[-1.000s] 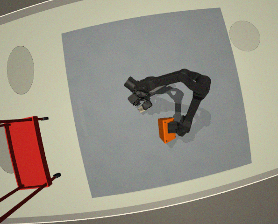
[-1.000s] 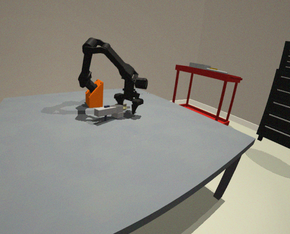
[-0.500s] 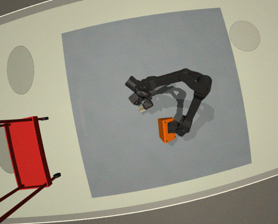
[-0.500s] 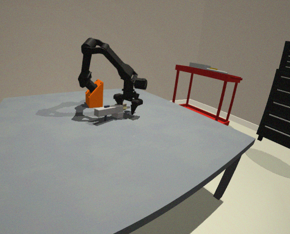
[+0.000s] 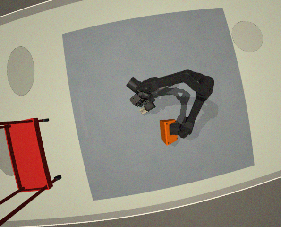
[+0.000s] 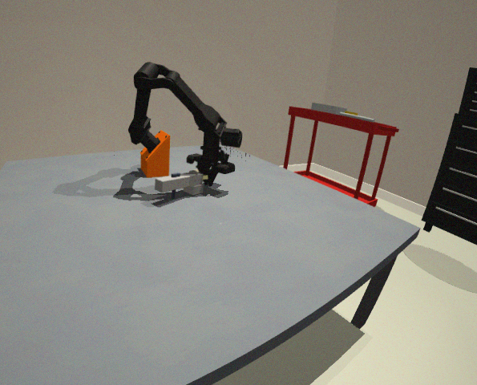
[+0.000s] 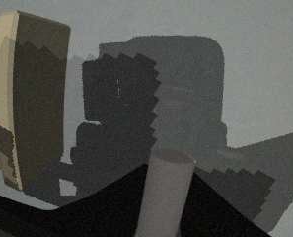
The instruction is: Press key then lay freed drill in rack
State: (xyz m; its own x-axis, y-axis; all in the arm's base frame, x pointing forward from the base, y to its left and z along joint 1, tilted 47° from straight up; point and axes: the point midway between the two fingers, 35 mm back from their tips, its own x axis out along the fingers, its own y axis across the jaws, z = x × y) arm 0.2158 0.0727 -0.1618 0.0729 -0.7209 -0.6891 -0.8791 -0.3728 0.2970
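My gripper tip is 2 cm short of the drill, 3 cm to the left of it and 4 cm below it. Round my gripper tip: light grey block 6 cm ahead, 12 cm to the right, 4 cm above; then dark key 8 cm ahead, 15 cm to the right, 5 cm above; then beige rack 8 cm behind, 1 cm to the right, 1 cm above.
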